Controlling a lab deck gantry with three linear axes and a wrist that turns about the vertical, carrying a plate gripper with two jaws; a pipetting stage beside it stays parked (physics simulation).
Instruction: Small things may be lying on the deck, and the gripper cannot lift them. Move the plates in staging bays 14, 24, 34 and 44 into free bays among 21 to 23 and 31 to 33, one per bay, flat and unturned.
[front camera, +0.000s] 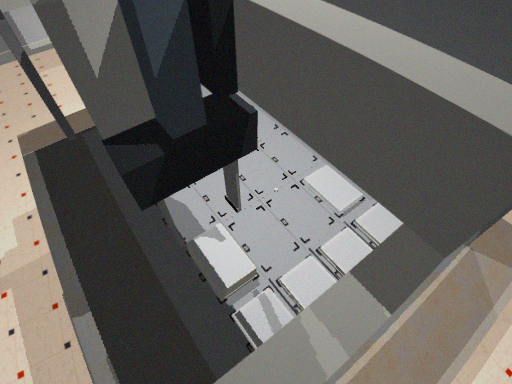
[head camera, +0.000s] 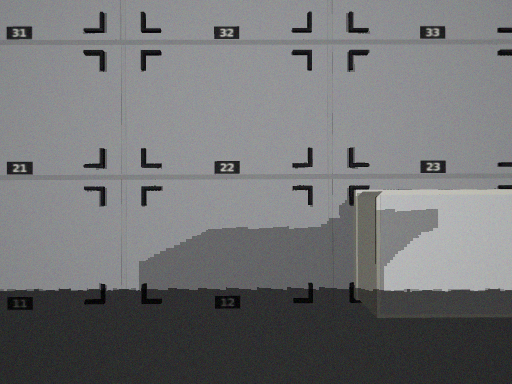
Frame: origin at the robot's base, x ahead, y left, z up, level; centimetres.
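Seen in the pictures: gripper, between the fingertips: (front camera: 206, 220).
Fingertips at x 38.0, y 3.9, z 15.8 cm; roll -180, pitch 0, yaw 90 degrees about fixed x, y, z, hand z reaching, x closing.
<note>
A point is followed by its place in that frame.
White plates lie flat in staging bays 14 (front camera: 263, 312) @[x 52.4, y 4.7, z 2.9 cm], 24 (front camera: 307, 280) @[x 52.8, y 14.9, z 2.9 cm], 34 (front camera: 346, 249) @[x 52.9, y 25.6, z 2.9 cm] and 44 (front camera: 378, 221) @[x 52.7, y 36.2, z 2.9 cm]; the front panel covers parts of some of them. Free bays 22 (head camera: 226, 107) @[x 22.8, y 15.2, z 0.0 cm], 23 (front camera: 264, 236) @[x 39.4, y 15.2, z 0.0 cm] (head camera: 430, 107) @[x 39.0, y 15.1, z 0.0 cm] and 33 (front camera: 301, 212) @[x 39.6, y 25.9, z 0.0 cm] show bare deck; bays 21, 31 and 32 show in part in the head view. My gripper (front camera: 198, 225) @[x 38.0, y 3.9, z 15.8 cm] is open and empty, above the deck left of the staging column. One jaw shows below the dark body; the other cannot be made out against the dark front strip. No jaw shows in the head view.
A tall pale block (front camera: 225, 257) @[x 40.2, y 4.9, z 4.2 cm] (head camera: 450, 245) @[x 37.8, y 4.9, z 4.2 cm] stands in bay 13, close to the gripper. A white plate (front camera: 332, 187) @[x 39.4, y 36.1, z 1.4 cm] lies in bay 43. A small white thing (front camera: 275, 190) @[x 31.1, y 25.1, z 0.2 cm] lies on the deck between bays 32 and 33. The front wall (front camera: 125, 250) @[x 23.6, y -10.8, z -1.0 cm] runs along the near left side.
</note>
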